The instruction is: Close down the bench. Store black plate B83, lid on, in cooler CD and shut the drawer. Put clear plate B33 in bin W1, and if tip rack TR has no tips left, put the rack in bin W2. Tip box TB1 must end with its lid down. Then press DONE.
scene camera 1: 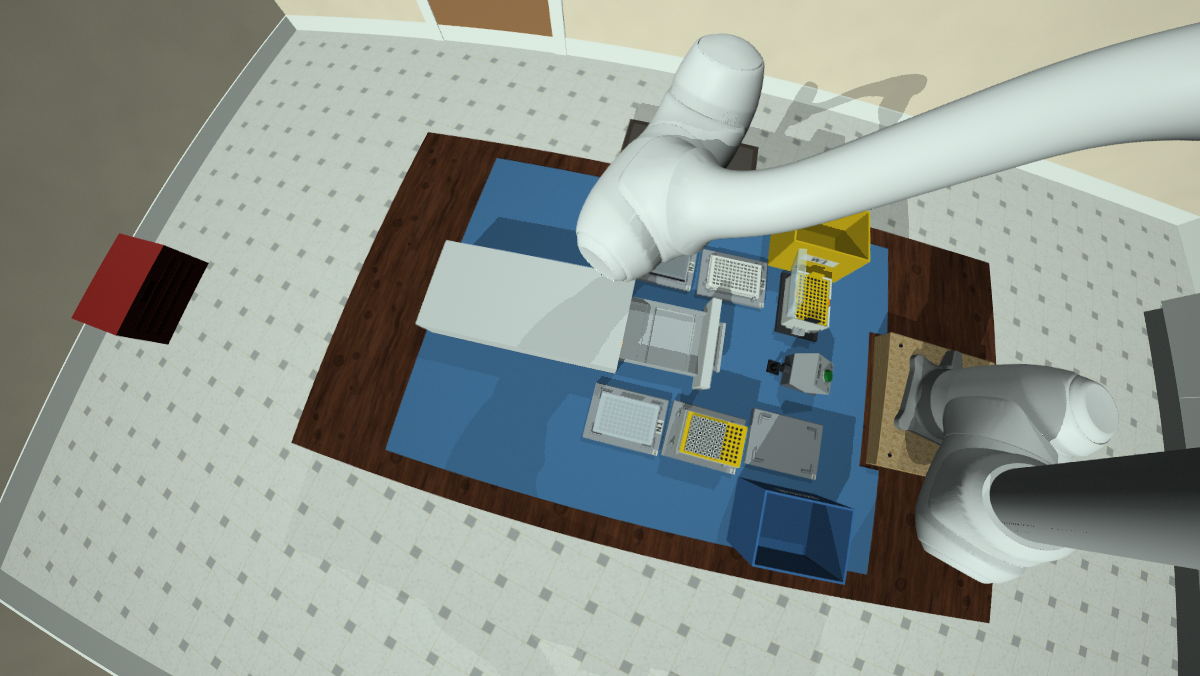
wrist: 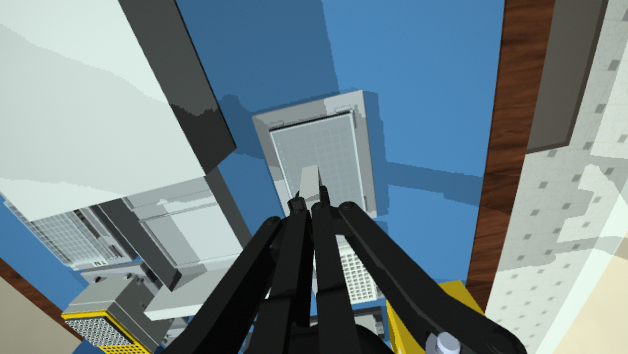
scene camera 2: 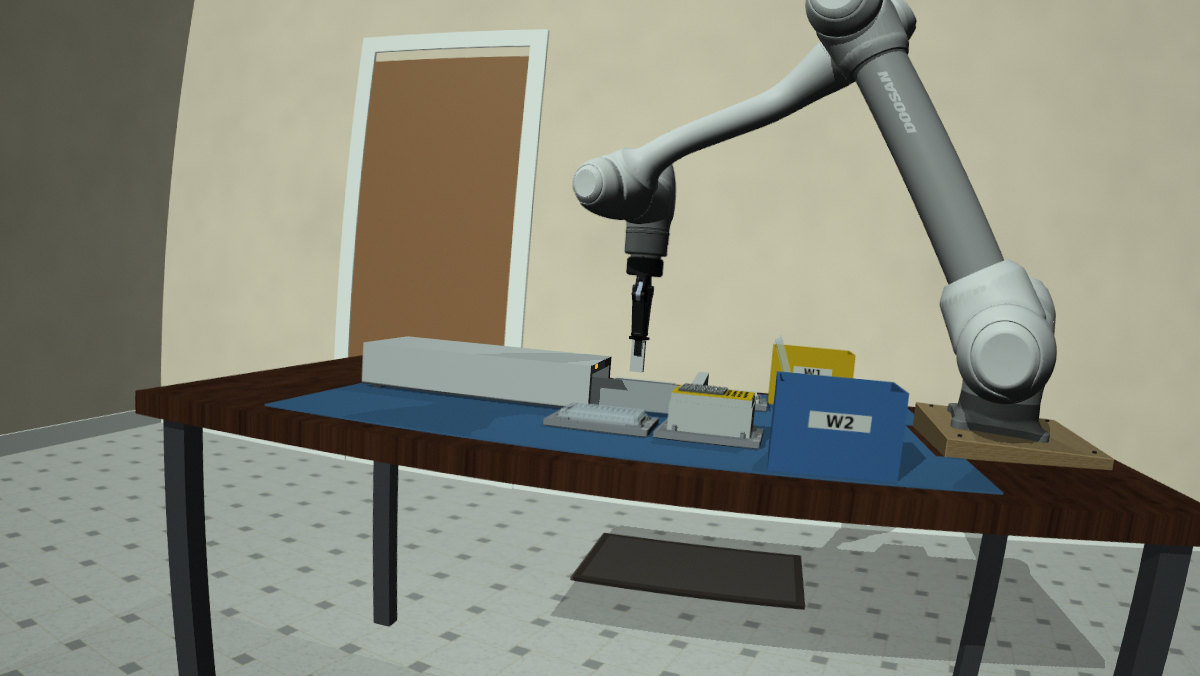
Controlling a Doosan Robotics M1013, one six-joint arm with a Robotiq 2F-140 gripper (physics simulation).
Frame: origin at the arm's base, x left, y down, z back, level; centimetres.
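Seen in the pictures: gripper, fingertip midpoint: (wrist: pixel 313 178) (scene camera 2: pixel 636 371); arm's base at its link origin: (scene camera 1: pixel 933 404) (scene camera 2: pixel 995 425).
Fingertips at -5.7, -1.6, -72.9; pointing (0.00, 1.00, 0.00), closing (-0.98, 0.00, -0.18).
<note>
Pixels of each thing's top centre, then the offset from my fingertips to it, as dx, dy, dz.
- greyish lidded plate at its top centre: (wrist: pixel 322 178) (scene camera 2: pixel 642 381) (scene camera 1: pixel 662 256) -1.1, +2.1, +1.1
- pale clear plate at its top centre: (scene camera 2: pixel 603 409) (scene camera 1: pixel 626 418) (wrist: pixel 56 233) +36.7, +2.3, +7.9
- white plate at its top centre: (wrist: pixel 346 280) (scene camera 1: pixel 735 274) -4.2, +2.3, +18.7
- yellow-topped rack at its top centre: (scene camera 2: pixel 715 388) (scene camera 1: pixel 714 439) (wrist: pixel 106 340) +33.5, -2.8, +25.0
- Tip box TB1 at its top centre: (scene camera 1: pixel 817 296) -4.5, -2.5, +36.3
- Yellow bin W1 at its top centre: (scene camera 2: pixel 813 349) (scene camera 1: pixel 833 225) -20.0, -7.1, +33.6
- Blue bin W2 at its top centre: (scene camera 2: pixel 839 381) (scene camera 1: pixel 805 537) +43.3, -7.1, +45.2
- grey box at its top centre: (scene camera 1: pixel 823 371) +11.7, -3.5, +41.6
- green button at its top centre: (scene camera 1: pixel 830 375) +11.4, -2.6, +43.8
- bare grey holder at its top centre: (scene camera 1: pixel 786 444) +27.8, +3.1, +42.3
My gripper (scene camera 2: pixel 638 356) (wrist: pixel 313 178) is shut and empty, above the greyish lidded plate (scene camera 1: pixel 671 270) (wrist: pixel 320 150) on holder N2; the arm hides it in scene camera 1. Cooler CD (scene camera 1: pixel 529 306) (scene camera 2: pixel 478 373) (wrist: pixel 75 100) has its drawer (scene camera 1: pixel 713 344) (wrist: pixel 200 230) pulled out, with no plate visible inside. A pale clear plate (scene camera 1: pixel 627 417) (scene camera 2: pixel 600 413) (wrist: pixel 70 240) sits on N1. A white plate (scene camera 1: pixel 734 278) (wrist: pixel 357 275) sits on N3. The yellow-topped rack (scene camera 1: pixel 713 438) (scene camera 2: pixel 713 411) (wrist: pixel 97 330) shows tips in part of its holes. Tip box TB1 (scene camera 1: pixel 807 302) has its lid up. Plate codes are unreadable.
Yellow bin W1 (scene camera 1: pixel 827 247) (scene camera 2: pixel 810 356) (wrist: pixel 457 300) stands behind TB1. Blue bin W2 (scene camera 1: pixel 801 537) (scene camera 2: pixel 839 445) stands at the front. A grey box (scene camera 1: pixel 804 369) bears a green button (scene camera 1: pixel 827 376). A bare grey holder (scene camera 1: pixel 785 443) lies between the tip rack and W2.
</note>
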